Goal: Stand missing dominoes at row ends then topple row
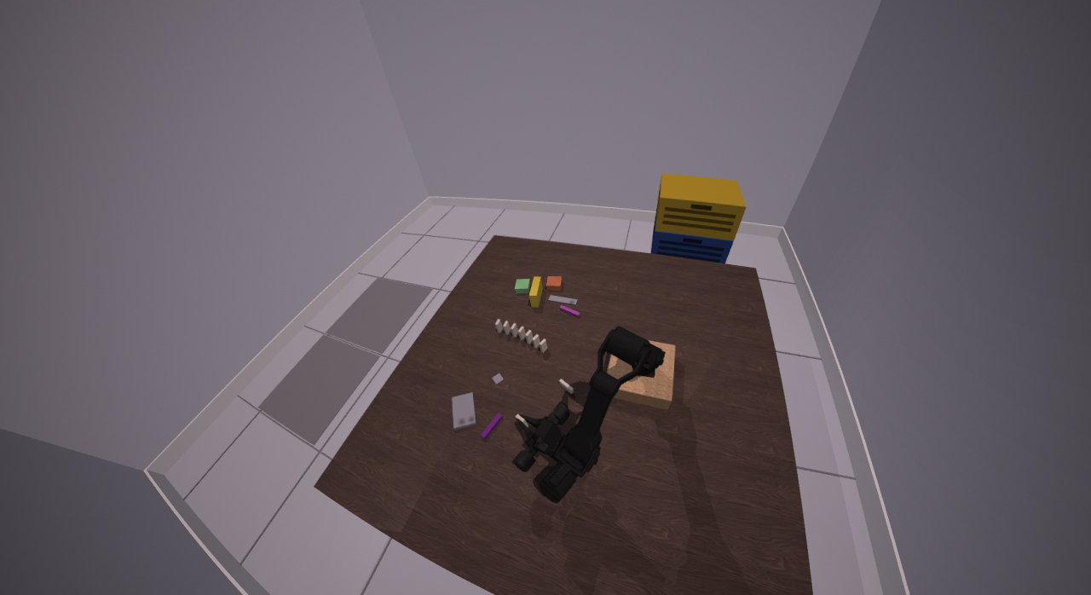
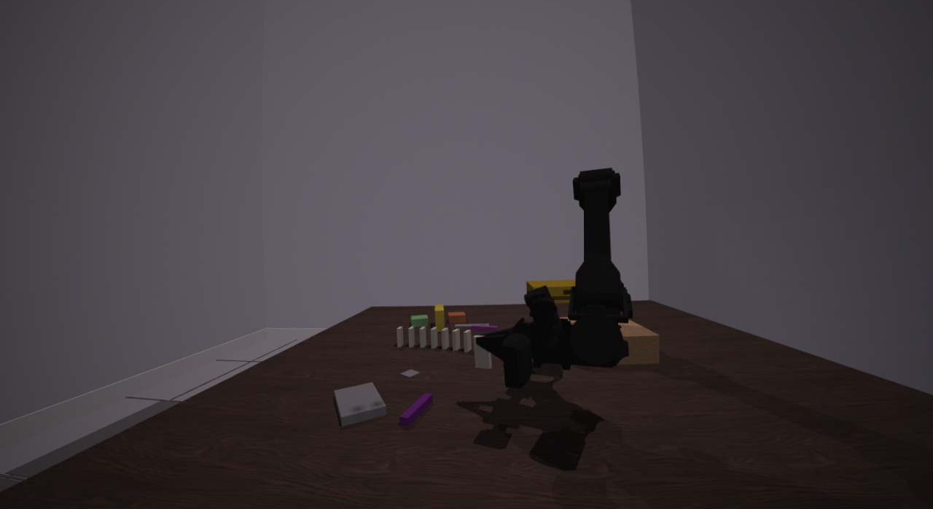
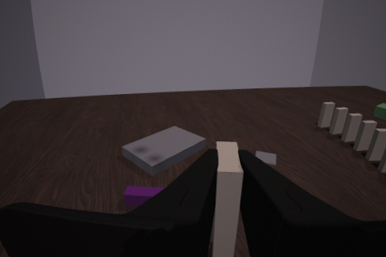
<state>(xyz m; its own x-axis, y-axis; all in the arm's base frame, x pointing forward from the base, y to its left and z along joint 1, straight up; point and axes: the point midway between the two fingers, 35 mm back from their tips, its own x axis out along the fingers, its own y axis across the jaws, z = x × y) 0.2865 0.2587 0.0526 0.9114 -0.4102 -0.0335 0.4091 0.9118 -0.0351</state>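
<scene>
My gripper tip is now 110 mm above the purple stick, 100 mm short of it and 10 mm to the right of it. Round my gripper tip: small grey tile: 150 mm to the right, 140 mm ahead, 120 mm below; magenta bar: 480 mm to the right, 110 mm below, 40 mm behind; grey flat block: 210 mm ahead, 110 mm below, 20 mm to the right.
</scene>
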